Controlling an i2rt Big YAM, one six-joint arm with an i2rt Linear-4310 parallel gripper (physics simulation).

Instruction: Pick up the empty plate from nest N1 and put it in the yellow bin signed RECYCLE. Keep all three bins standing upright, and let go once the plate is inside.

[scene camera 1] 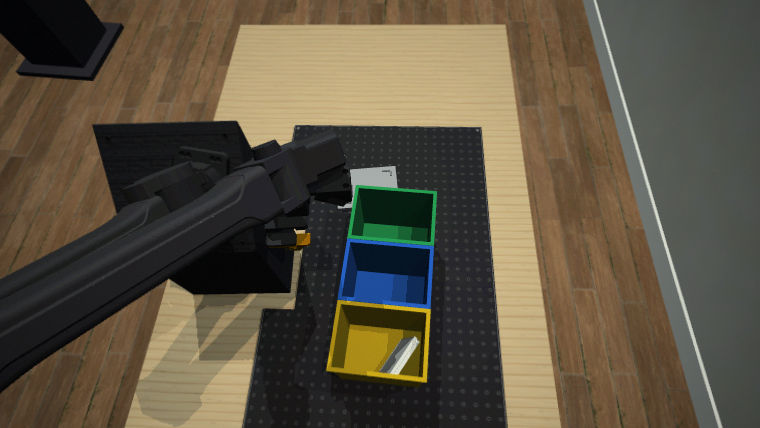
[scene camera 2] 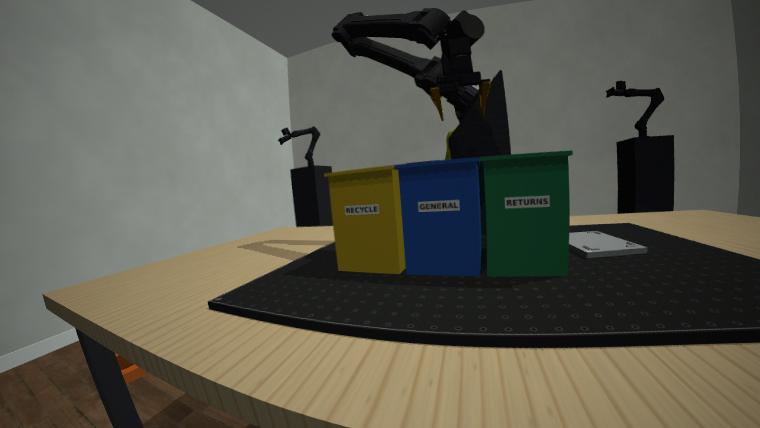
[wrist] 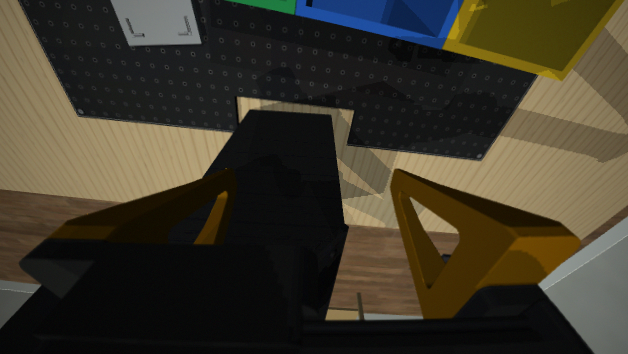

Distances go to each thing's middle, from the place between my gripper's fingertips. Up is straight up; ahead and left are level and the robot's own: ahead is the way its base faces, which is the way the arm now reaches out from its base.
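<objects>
White plate [scene camera 1: 402, 352]: 200 mm ahead of my hand, 170 mm to the right, 230 mm below. Yellow recycle bin [scene camera 1: 364, 335]: from my hand 170 mm ahead, 160 mm to the right, 210 mm below. Green returns bin [scene camera 2: 527, 208]: 160 mm ahead of my hand, 100 mm to the left, 210 mm below. Blue general bin [scene camera 1: 398, 274]: my hand 160 mm short of it, 30 mm to the left of it, 210 mm above it.
</objects>
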